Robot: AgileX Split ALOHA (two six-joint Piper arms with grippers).
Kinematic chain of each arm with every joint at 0, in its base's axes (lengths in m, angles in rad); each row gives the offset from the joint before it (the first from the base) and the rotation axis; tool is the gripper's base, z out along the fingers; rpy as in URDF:
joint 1: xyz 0 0 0.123 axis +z
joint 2: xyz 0 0 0 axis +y
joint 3: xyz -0.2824 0 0.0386 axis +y
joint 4: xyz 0.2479 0 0.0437 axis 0.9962 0 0.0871
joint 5: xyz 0 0 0 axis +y
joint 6: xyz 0.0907 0 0.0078 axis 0.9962 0 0.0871
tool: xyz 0 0 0 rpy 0 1.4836 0
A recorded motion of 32 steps. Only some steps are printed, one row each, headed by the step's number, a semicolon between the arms.
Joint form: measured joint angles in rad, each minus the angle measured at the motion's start. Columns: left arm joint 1, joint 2, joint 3, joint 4, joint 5, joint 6; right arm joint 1, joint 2, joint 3, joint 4, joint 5, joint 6.
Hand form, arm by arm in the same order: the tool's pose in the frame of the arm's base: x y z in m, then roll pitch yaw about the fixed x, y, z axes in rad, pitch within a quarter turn. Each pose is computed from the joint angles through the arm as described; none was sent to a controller.
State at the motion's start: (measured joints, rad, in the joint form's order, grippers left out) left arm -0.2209 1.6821 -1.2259 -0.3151 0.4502 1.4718; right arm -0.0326 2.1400 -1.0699 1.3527 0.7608 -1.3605
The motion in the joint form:
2: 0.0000 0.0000 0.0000 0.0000 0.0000 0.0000; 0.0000 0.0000 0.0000 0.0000 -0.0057 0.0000
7: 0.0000 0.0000 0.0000 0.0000 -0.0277 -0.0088; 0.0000 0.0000 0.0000 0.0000 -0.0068 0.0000
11: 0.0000 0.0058 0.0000 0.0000 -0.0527 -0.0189; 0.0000 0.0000 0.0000 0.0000 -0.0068 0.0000
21: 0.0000 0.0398 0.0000 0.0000 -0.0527 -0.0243; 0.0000 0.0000 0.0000 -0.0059 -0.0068 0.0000
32: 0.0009 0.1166 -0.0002 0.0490 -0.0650 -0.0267; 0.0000 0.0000 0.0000 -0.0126 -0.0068 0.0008
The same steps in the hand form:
2: 0.3625 -0.0940 0.2646 2.4324 0.3587 1.5454; 0.3693 0.0490 0.0810 2.4368 0.4431 -3.1042
7: 0.3644 -0.0937 0.2663 2.4067 0.3666 1.5504; 0.3694 0.0489 0.0809 2.4378 0.4433 -3.1043
11: 0.3669 -0.0936 0.2656 2.3901 0.3744 1.5585; 0.3694 0.0489 0.0809 2.4378 0.4433 -3.1043
21: 0.3714 -0.0946 0.2526 2.4273 0.3706 1.5758; 0.3691 0.0489 0.0807 2.4414 0.4430 -3.0979
32: 0.3811 -0.0945 0.2232 2.4840 0.3130 1.5795; 0.3687 0.0488 0.0805 2.4452 0.4422 -3.0912

